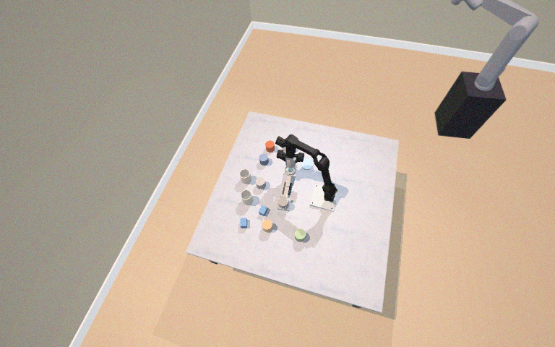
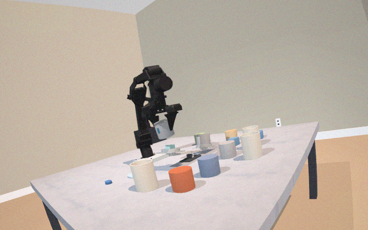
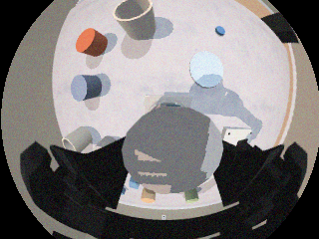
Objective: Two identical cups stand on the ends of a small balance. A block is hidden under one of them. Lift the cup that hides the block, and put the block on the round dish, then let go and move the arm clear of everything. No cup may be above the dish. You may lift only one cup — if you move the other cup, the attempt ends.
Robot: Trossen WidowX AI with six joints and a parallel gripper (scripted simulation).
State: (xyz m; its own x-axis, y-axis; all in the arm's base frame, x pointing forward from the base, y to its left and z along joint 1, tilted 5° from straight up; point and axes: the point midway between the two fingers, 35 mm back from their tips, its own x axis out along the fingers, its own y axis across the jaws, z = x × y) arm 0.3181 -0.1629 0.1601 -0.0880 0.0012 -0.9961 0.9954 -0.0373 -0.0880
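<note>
The teal block lies 8 cm below my gripper tip and 1 cm to the left of it. From my gripper tip the other things lie so: small balance (14 cm to the left, 12 cm below, 1 cm ahead); then pale blue round dish (16 cm below, 11 cm behind, 10 cm to the right); then blue cylinder (24 cm ahead, 13 cm below, 6 cm to the right).
</note>
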